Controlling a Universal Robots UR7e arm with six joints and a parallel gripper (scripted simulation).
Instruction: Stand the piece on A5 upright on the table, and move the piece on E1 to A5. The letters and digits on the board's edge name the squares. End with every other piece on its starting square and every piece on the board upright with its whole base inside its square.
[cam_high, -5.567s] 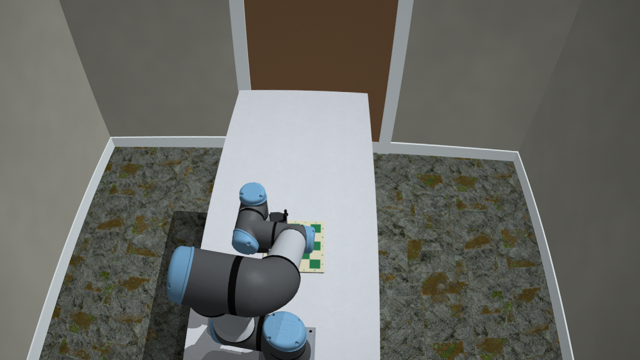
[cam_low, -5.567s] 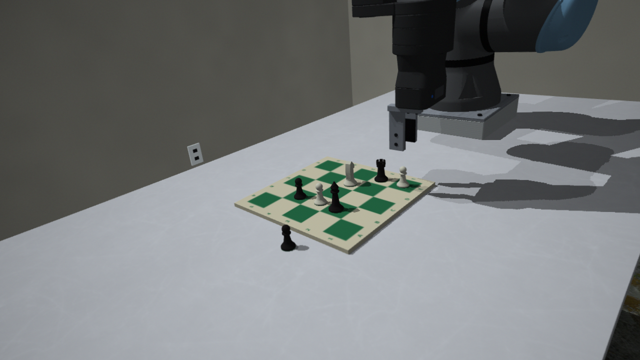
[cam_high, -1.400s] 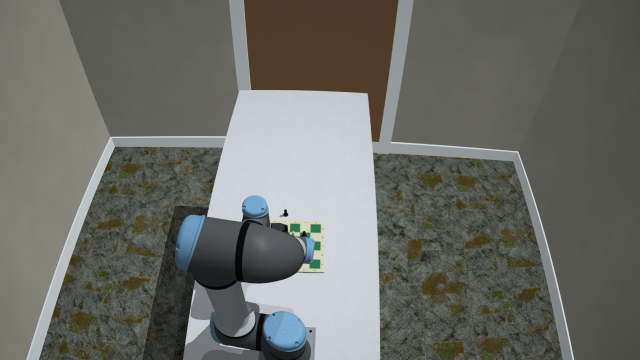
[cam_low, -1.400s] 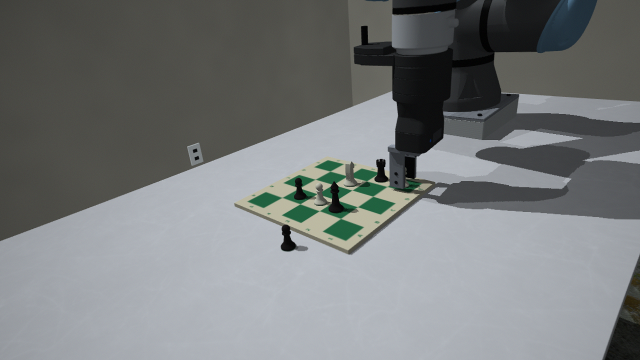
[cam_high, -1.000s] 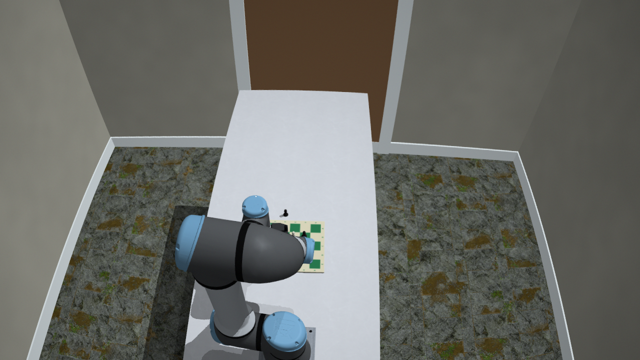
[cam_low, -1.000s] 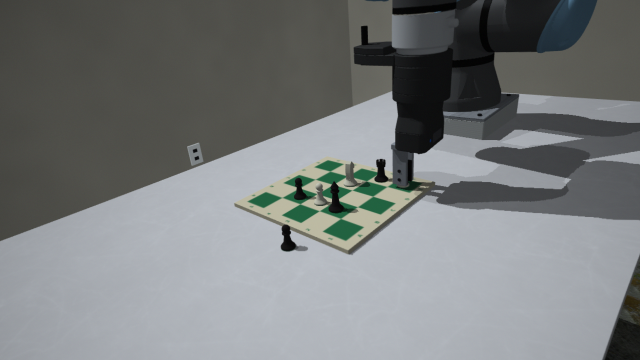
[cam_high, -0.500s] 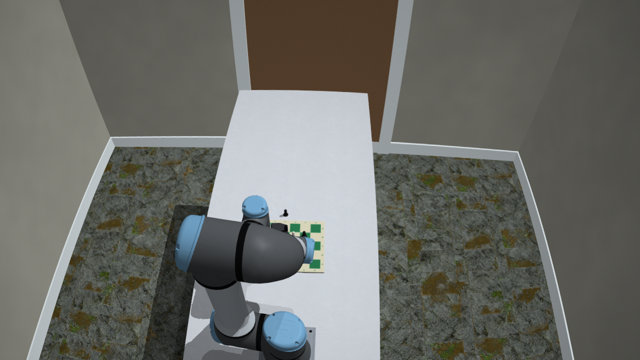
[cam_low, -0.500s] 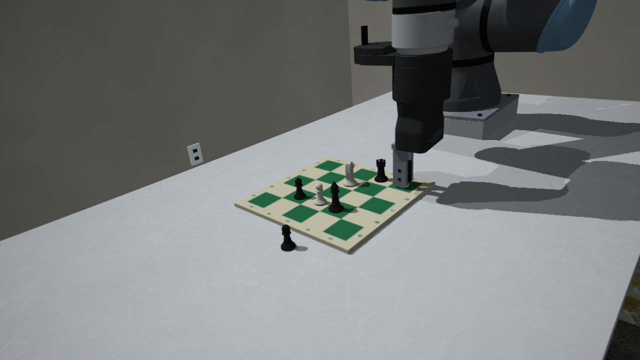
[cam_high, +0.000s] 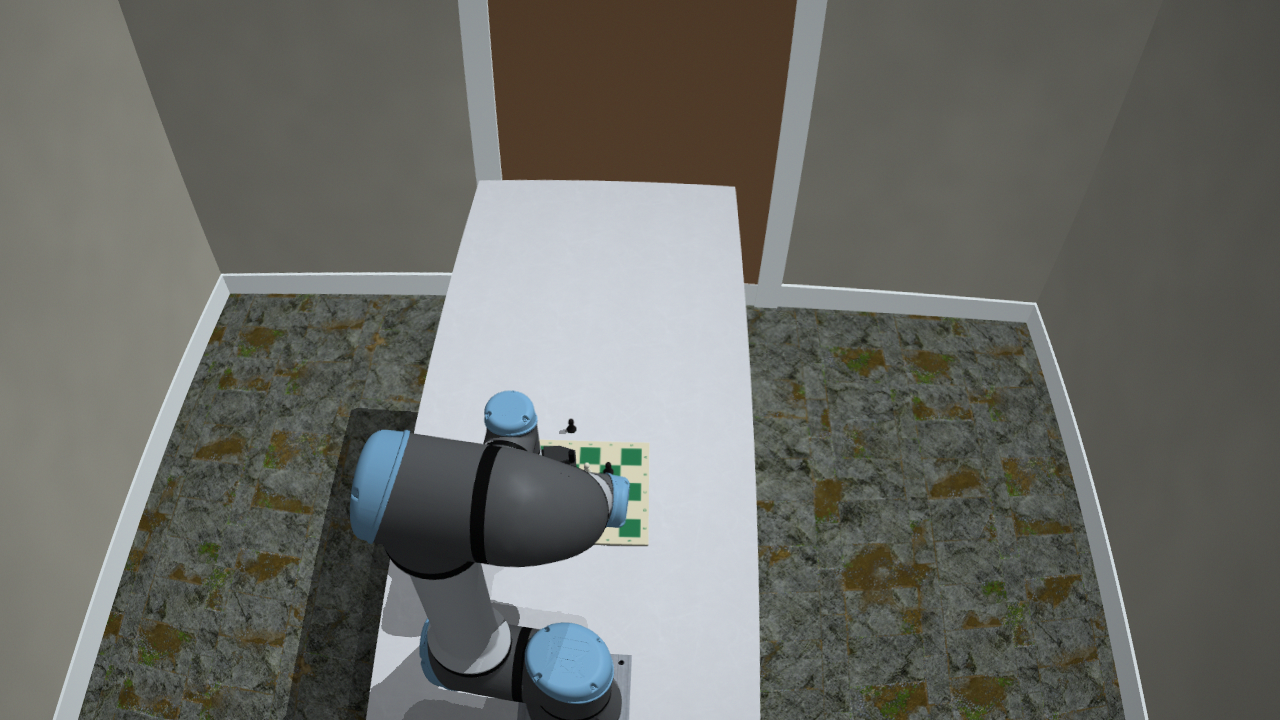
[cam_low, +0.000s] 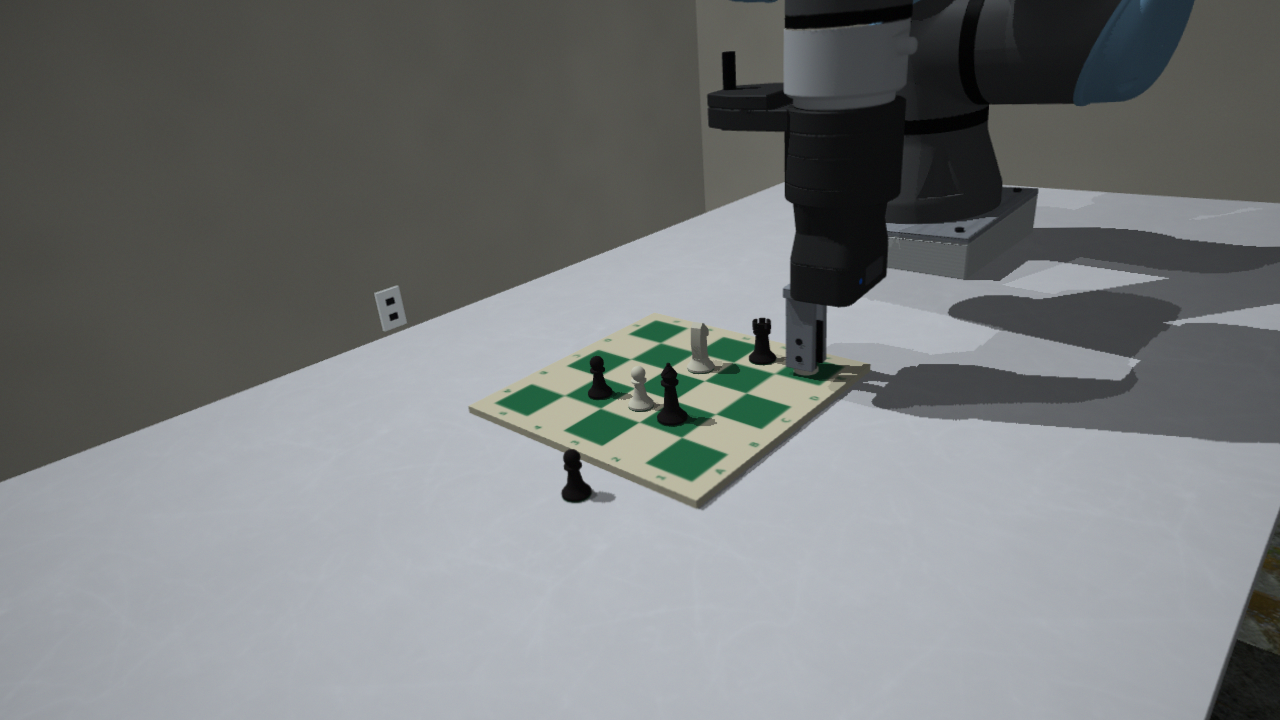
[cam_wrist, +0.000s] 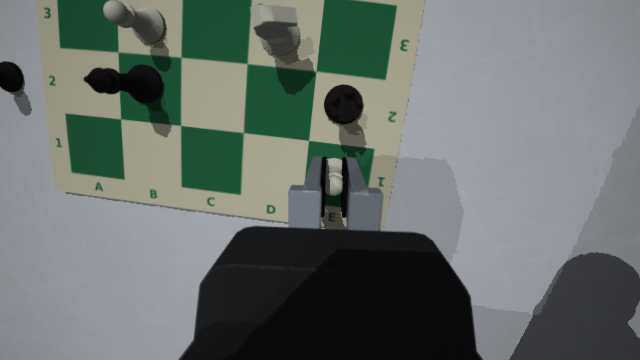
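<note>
My hand is 50 mm short of the white knight, 70 mm to the left of it and 10 mm above it. Also, from my hand: chessboard 80 mm ahead, 60 mm to the right, 30 mm below.
</note>
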